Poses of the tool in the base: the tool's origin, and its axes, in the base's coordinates. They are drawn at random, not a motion.
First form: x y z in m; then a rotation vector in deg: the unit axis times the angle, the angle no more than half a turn.
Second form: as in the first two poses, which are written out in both.
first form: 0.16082 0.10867 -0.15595 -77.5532 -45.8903 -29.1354
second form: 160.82 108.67 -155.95 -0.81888 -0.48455 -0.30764 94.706
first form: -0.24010 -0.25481 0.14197 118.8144 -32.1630 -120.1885
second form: -240.10 -254.81 141.97 0.69063 -0.18695 -0.69862 172.037
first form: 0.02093 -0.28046 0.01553 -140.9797 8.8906 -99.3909
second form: 20.93 -280.46 15.53 -0.81622 0.05147 -0.57544 172.722
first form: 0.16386 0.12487 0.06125 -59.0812 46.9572 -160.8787
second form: 163.86 124.87 61.25 -0.33248 0.26425 -0.90534 177.701
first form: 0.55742 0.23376 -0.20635 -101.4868 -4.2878 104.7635
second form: 557.42 233.76 -206.35 -0.69548 -0.02938 0.71794 145.922
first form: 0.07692 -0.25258 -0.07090 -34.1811 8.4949 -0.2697
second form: 76.92 -252.58 -70.90 -0.97045 0.24118 -0.00766 35.222
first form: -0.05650 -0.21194 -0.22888 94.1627 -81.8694 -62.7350
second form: -56.50 -211.94 -228.88 0.67423 -0.58621 -0.44920 139.660
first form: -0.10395 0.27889 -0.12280 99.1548 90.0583 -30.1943
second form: -103.95 278.89 -122.80 0.72213 0.65588 -0.21990 137.309
